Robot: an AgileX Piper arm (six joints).
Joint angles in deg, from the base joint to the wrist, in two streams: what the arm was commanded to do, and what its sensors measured. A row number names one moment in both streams.
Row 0, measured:
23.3 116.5 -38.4 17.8 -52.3 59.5
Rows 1 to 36, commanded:
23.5 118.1 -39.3 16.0 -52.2 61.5
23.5 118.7 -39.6 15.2 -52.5 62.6
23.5 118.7 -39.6 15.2 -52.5 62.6
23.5 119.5 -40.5 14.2 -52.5 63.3
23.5 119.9 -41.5 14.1 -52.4 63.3
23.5 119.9 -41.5 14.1 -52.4 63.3
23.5 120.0 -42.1 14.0 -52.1 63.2
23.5 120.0 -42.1 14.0 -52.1 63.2
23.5 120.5 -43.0 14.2 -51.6 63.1
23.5 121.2 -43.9 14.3 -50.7 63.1
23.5 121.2 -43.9 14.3 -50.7 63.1
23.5 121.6 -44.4 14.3 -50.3 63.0
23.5 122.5 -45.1 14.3 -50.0 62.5
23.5 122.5 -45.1 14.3 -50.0 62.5
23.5 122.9 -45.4 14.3 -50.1 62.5
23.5 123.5 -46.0 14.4 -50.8 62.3
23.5 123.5 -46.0 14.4 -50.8 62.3
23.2 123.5 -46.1 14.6 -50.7 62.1
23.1 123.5 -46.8 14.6 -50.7 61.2
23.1 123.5 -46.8 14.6 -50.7 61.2
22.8 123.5 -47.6 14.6 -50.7 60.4
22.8 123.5 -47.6 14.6 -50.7 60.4
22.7 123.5 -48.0 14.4 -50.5 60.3
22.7 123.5 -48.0 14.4 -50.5 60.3
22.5 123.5 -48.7 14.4 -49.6 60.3
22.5 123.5 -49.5 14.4 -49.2 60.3
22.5 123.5 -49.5 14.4 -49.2 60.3
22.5 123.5 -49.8 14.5 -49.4 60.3
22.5 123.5 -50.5 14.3 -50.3 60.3
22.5 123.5 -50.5 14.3 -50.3 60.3
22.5 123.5 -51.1 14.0 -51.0 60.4
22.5 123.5 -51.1 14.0 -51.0 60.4
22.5 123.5 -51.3 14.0 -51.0 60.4
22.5 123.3 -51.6 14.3 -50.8 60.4
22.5 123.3 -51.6 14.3 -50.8 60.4
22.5 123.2 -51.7 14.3 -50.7 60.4
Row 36, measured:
23.2 123.2 -48.3 15.2 -45.3 60.9
